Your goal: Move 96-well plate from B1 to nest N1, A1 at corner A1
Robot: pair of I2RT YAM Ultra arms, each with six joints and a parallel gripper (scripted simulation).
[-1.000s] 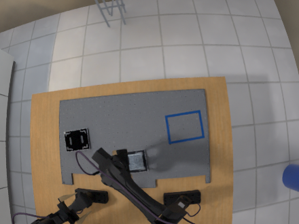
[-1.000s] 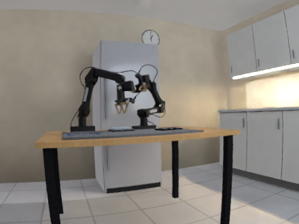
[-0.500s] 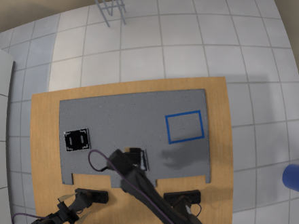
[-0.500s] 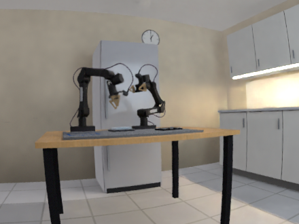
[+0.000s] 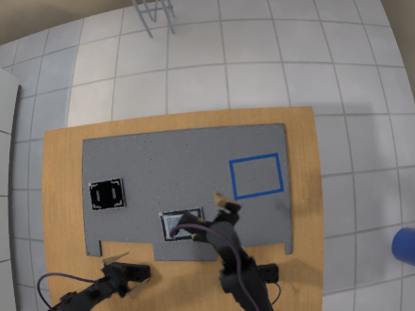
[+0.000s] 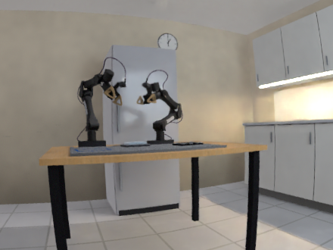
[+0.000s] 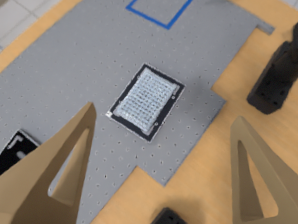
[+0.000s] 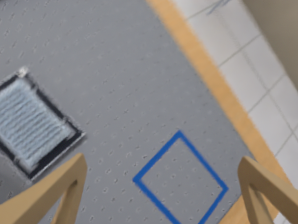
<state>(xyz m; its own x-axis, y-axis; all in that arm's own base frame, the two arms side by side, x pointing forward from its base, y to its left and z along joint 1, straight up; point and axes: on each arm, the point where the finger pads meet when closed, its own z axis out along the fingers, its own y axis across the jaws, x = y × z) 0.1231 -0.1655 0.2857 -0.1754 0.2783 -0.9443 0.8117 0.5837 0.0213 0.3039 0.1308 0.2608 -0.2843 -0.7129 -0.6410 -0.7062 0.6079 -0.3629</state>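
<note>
My left hand is 28 cm above the 96-well plate, 9 cm short of it and 8 cm to the left of it.
</note>
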